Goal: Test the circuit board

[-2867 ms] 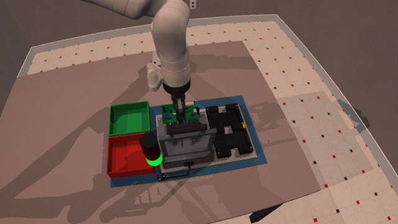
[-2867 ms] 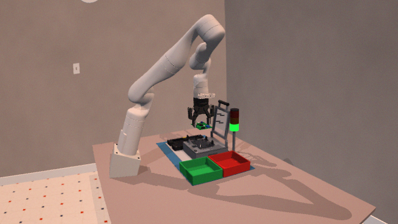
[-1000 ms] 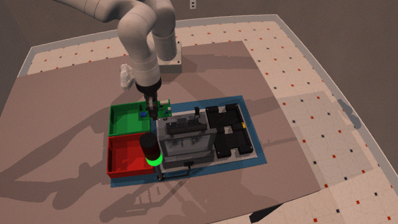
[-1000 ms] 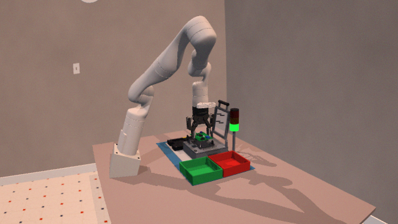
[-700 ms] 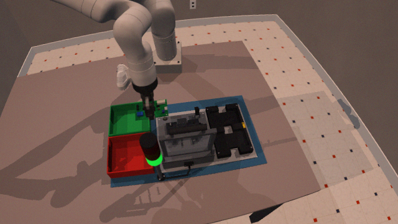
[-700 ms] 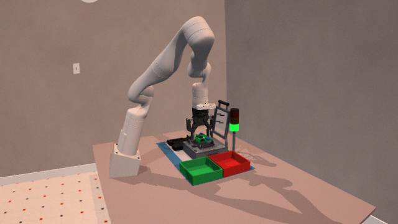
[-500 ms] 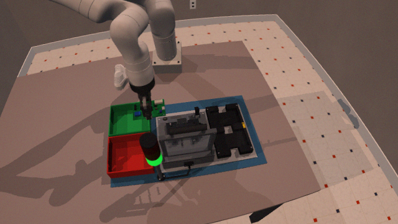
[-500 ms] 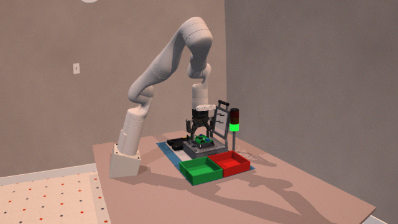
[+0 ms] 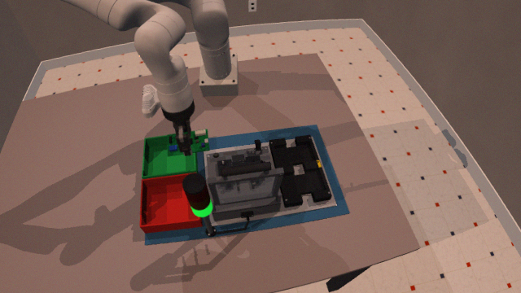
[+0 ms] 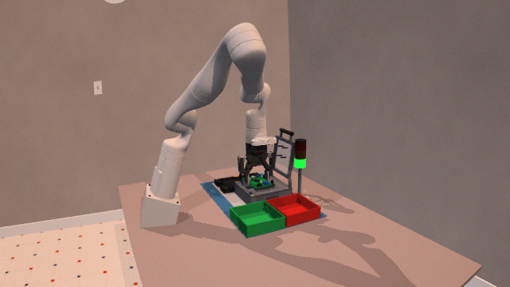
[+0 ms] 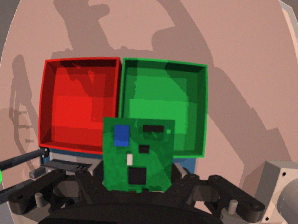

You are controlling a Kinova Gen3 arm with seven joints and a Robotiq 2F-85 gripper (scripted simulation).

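Right now my hand is 13 cm above the green bin, 6 cm to the left of it and 5 cm past it. Also, from my hand: red bin (13 cm below, 9 cm to the right, 9 cm ahead); then green circuit board (1 cm below); then tester lid (20 cm ahead, 9 cm to the left, 4 cm above).
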